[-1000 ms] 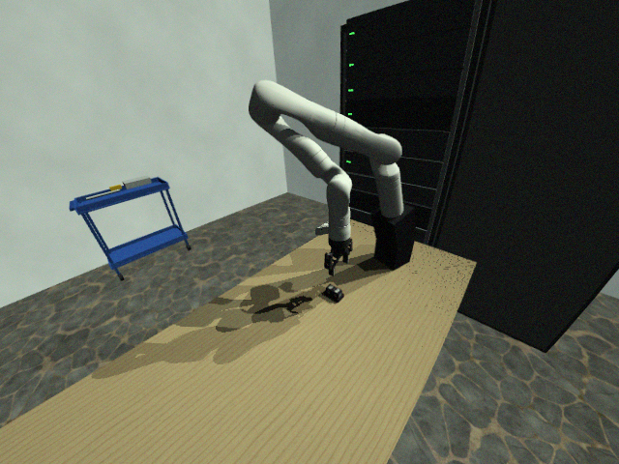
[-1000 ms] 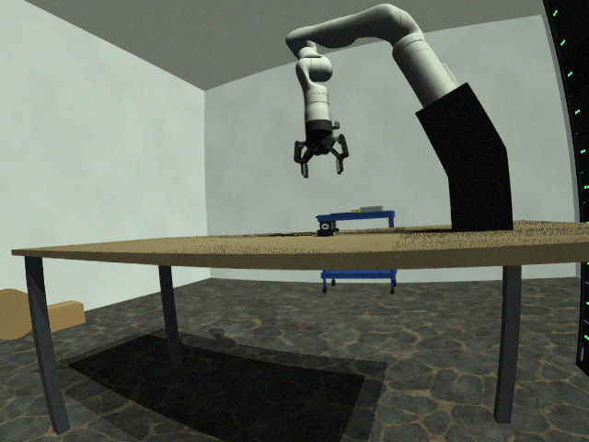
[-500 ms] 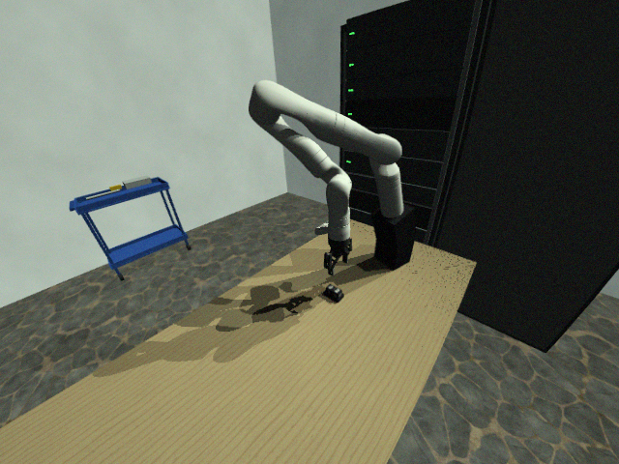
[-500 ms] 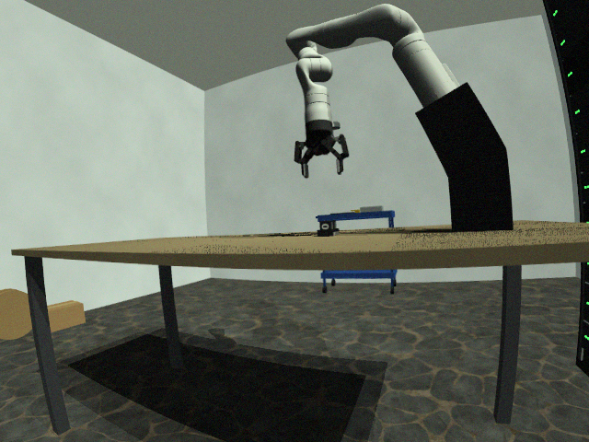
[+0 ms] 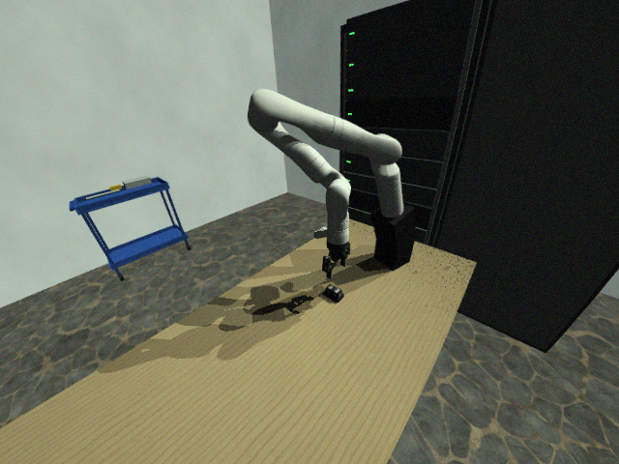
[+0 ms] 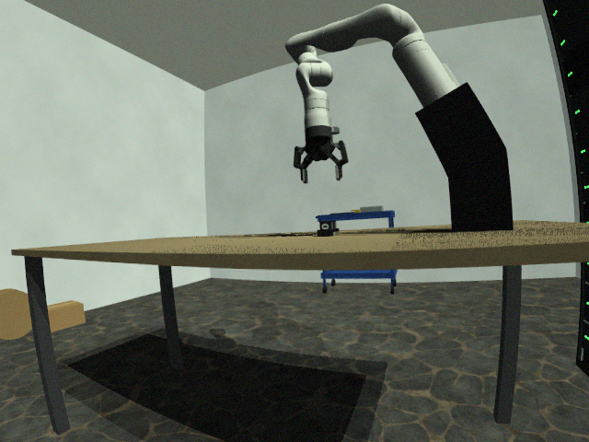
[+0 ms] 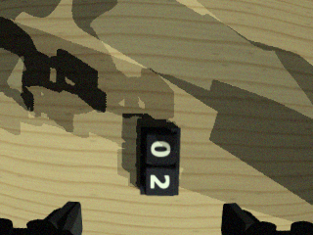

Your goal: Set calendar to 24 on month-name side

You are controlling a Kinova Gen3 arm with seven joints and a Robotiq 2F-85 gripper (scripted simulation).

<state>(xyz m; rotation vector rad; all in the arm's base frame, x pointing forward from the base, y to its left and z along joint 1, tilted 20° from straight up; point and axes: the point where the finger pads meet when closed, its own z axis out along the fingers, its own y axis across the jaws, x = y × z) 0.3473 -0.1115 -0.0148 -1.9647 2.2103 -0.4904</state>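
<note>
Right now the black date cube is 1 cm behind my hand and 13 cm below it. Round my hand: black tray: 1 cm behind, 1 cm to the right, 14 cm below; then black cube: 1 cm behind, 3 cm to the right, 13 cm below.
</note>
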